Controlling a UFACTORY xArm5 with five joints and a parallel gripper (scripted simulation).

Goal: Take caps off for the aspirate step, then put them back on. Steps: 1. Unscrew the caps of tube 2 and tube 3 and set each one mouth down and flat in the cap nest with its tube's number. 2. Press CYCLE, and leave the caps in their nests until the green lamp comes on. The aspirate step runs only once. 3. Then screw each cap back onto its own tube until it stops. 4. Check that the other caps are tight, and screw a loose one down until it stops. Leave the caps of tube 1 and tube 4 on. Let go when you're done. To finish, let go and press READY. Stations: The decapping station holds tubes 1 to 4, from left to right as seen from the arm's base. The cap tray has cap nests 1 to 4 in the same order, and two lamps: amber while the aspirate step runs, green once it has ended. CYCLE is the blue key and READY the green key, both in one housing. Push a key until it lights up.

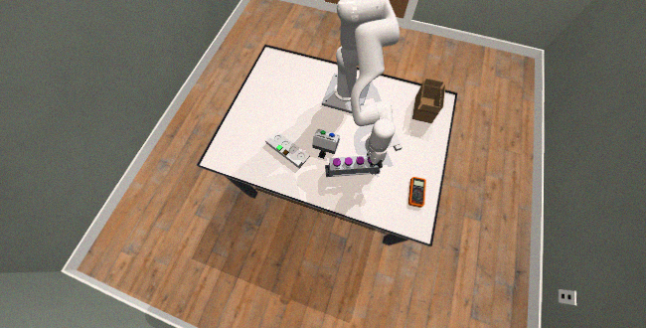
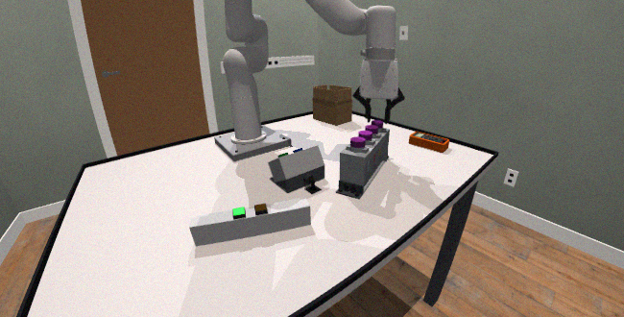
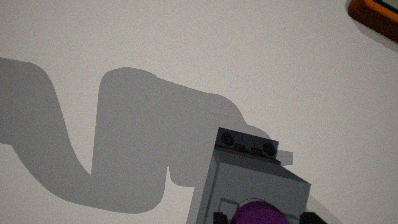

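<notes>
My gripper is now 50 mm to the left of the purple cap, 30 mm above it and 20 mm short of it. From my hand the other things lie so: key housing: 240 mm to the right, 90 mm below, 60 mm behind; then blue key: 210 mm to the right, 80 mm behind, 70 mm below; then grey decapping station: 140 mm below, 70 mm to the right, 30 mm ahead.
</notes>
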